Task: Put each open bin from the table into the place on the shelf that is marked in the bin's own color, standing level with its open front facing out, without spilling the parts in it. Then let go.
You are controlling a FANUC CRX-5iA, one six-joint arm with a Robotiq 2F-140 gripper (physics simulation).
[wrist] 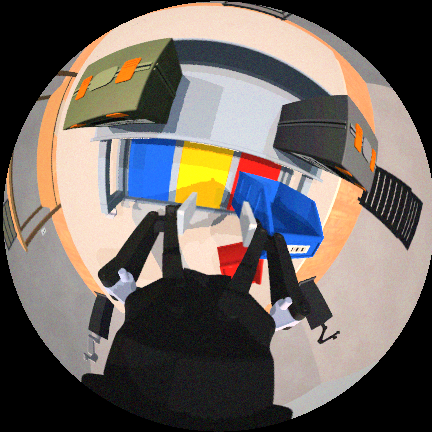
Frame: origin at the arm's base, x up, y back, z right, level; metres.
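Seen in the pictures: gripper, fingertip midpoint: (218, 205).
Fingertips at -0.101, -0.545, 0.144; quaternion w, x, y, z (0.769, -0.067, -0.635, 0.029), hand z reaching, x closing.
Pixels of each thing's top centre, then the offset from my fingertips to it, as dx, dy, dz. "spot": a spot on its surface instead.
- blue open bin, surface spot: (297, 212) spot: +0.010, +0.011, +0.141
- smaller red bin, surface spot: (232, 253) spot: -0.055, +0.156, +0.046
- shelf, surface spot: (245, 117) spot: +0.010, -0.130, +0.029
- green case, top centre: (102, 78) +0.105, -0.170, -0.109
- dark grey case, surface spot: (315, 125) spot: +0.090, -0.125, +0.075
My gripper (218, 205) is partly open, with no bin between its fingertips. A blue open bin (297, 212) is just right of the right finger, which overlaps its left edge in the view; its labelled wall is toward the lower right. It covers part of the shelf's red place (260, 164). A smaller red bin (232, 253) lies below the fingertips in the view, partly hidden by the right finger. The shelf (245, 117) also has a blue place (151, 167) at left and a yellow place (204, 175) in the middle. Parts inside the bins cannot be made out.
A green case (125, 87) with orange latches stands on the shelf's top at left. A dark grey case (315, 125) stands on it at right. The shelf's side posts flank the coloured places. The table's wooden edge (342, 215) runs at the right.
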